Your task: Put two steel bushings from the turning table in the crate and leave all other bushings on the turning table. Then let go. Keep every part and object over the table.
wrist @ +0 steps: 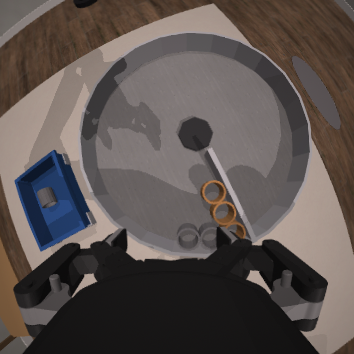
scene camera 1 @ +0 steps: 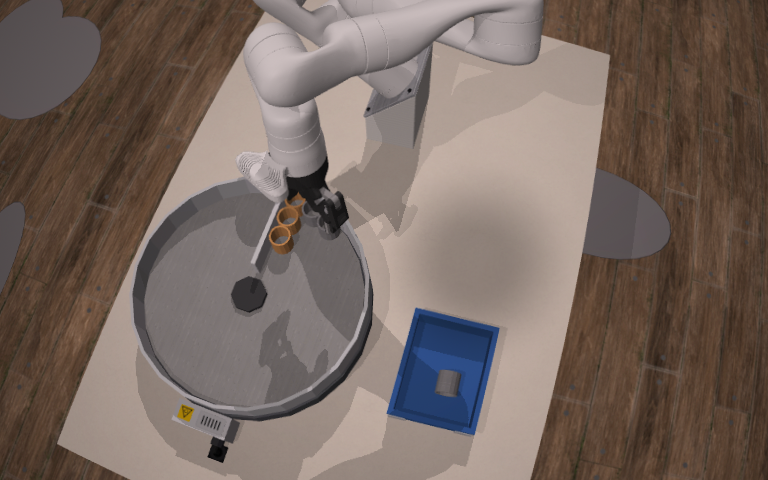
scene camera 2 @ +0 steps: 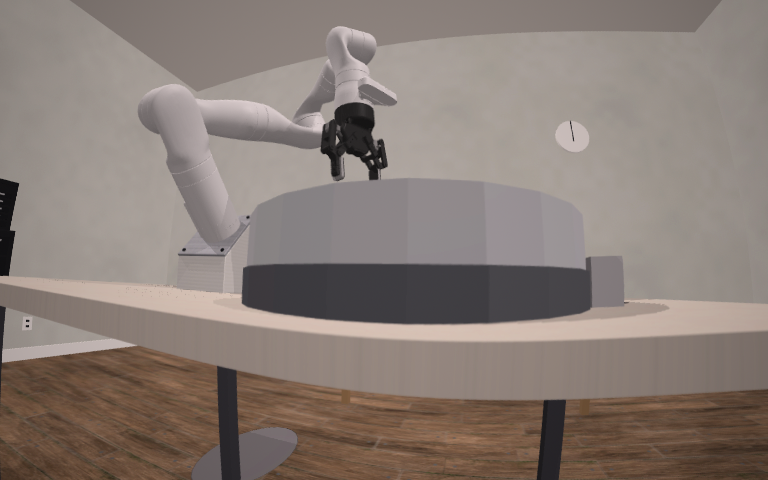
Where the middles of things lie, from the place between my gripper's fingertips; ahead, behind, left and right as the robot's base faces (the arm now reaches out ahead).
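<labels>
There is the blue crate (scene camera 1: 435, 342), and my hand is 18 cm above it. My hand is also 27 cm to the right of the crate, and 14 cm short of it.
</labels>
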